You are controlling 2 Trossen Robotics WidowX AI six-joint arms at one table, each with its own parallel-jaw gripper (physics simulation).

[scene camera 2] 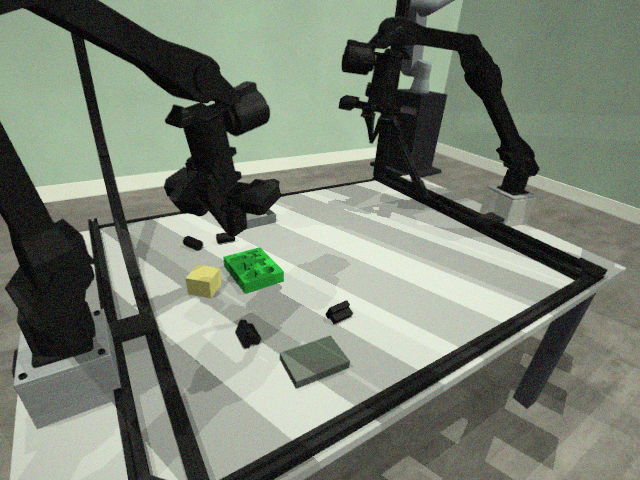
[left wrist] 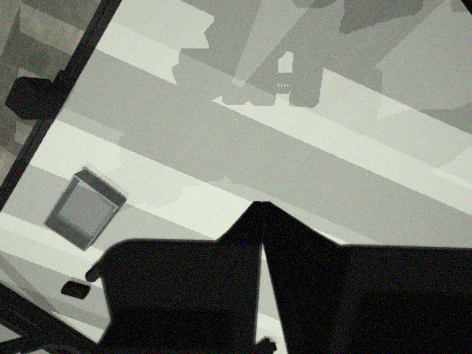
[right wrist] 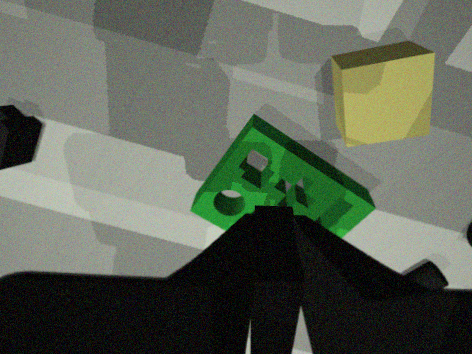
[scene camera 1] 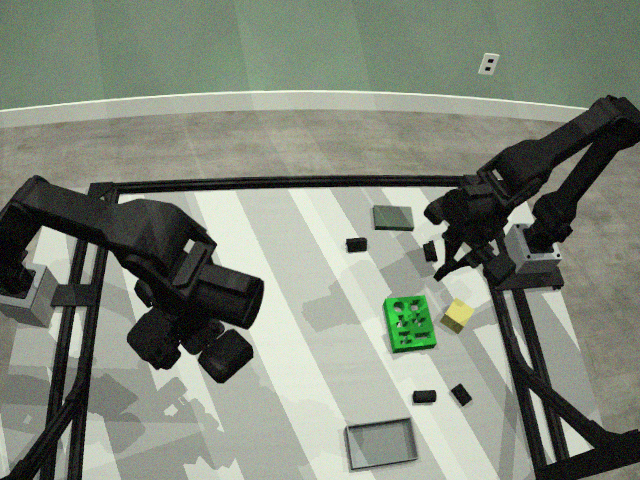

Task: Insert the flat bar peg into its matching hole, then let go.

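Observation:
The green block with shaped holes (scene camera 1: 391,315) (scene camera 2: 261,284) (right wrist: 310,170) lies on the table. My right gripper (scene camera 1: 442,273) (scene camera 2: 235,229) is shut on the flat bar peg (right wrist: 274,220), which is black and hard to tell from the fingers. In the right wrist view the peg and fingertips cover the block's near part; they hang above the table, and the exact height over the block is unclear. My left gripper (scene camera 2: 372,140) (left wrist: 260,209) is shut and empty, high over the table away from the block. Its tips are hidden in scene camera 1.
A yellow block (scene camera 1: 457,315) (scene camera 2: 203,281) (right wrist: 387,100) lies beside the green block. Black pegs (scene camera 1: 356,244) (scene camera 1: 430,251) (scene camera 1: 424,396) (scene camera 1: 461,394) lie around. A grey-green slab (scene camera 1: 393,217) (scene camera 2: 314,360) and a grey tray (scene camera 1: 379,422) lie at opposite ends. A black frame edges the table.

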